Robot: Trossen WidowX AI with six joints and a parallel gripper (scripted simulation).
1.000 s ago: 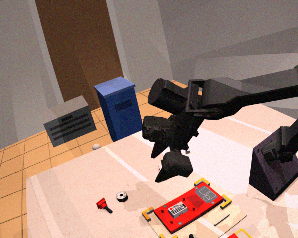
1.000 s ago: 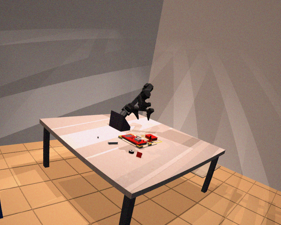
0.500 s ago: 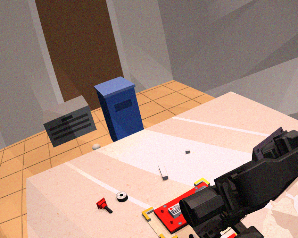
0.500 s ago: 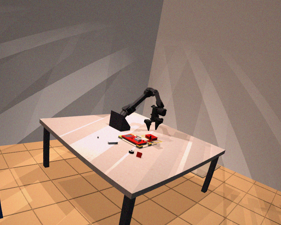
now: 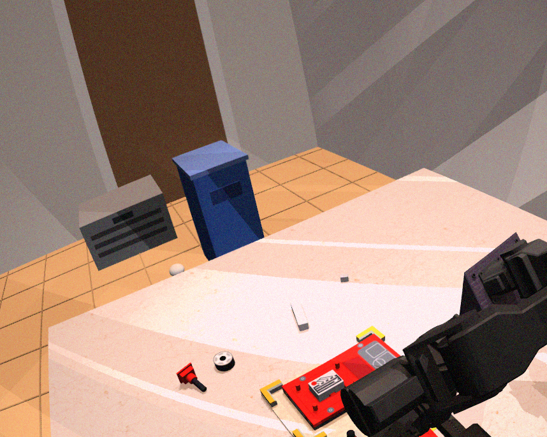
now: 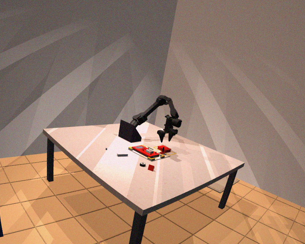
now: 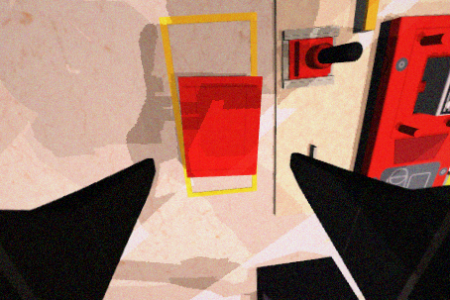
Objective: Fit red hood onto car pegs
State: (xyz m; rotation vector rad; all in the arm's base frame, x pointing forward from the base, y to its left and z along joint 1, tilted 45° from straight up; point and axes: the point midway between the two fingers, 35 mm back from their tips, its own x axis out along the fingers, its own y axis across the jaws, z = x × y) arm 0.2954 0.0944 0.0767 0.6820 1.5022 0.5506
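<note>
Right now the red hood is 60 mm below my gripper tip. The rest, counted from my gripper tip: white bar 420 mm to the right, 60 mm below, 40 mm behind; then black-and-white wheel 400 mm to the right, 140 mm ahead, 60 mm below; then grey engine block 210 mm to the right, 50 mm below, 30 mm ahead.
</note>
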